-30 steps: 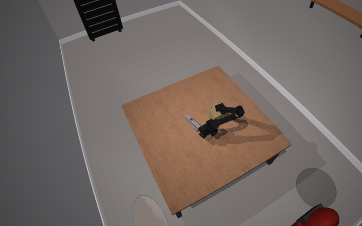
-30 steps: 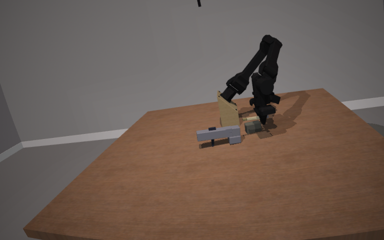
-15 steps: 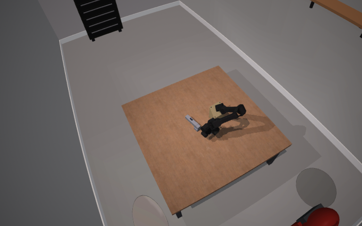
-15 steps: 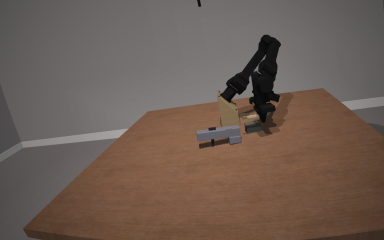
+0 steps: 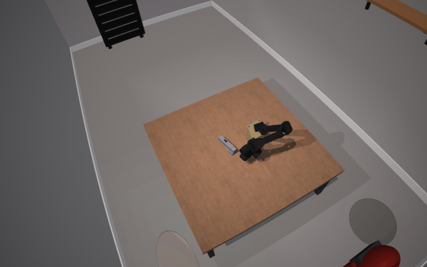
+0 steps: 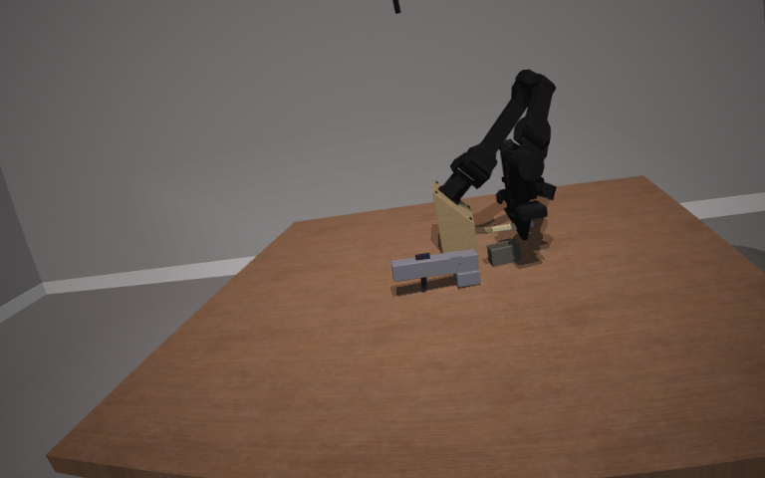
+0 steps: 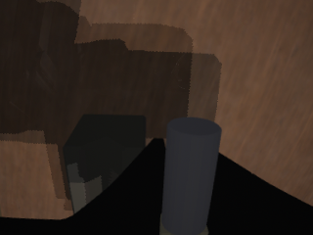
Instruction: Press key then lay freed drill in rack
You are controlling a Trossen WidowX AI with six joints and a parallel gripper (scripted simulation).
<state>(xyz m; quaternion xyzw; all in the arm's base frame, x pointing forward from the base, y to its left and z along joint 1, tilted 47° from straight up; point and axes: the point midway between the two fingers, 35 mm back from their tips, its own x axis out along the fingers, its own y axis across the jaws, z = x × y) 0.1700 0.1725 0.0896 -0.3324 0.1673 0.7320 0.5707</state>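
My gripper tip is now 4 cm to the left of the drill, 4 cm below it and 1 cm short of it. Also, from my gripper tip: dark olive rack: 5 cm to the right, 4 cm below, 2 cm behind; then dark key: 22 cm to the right, 11 cm ahead; then grey housing block: 19 cm to the right, 10 cm ahead, 1 cm below.
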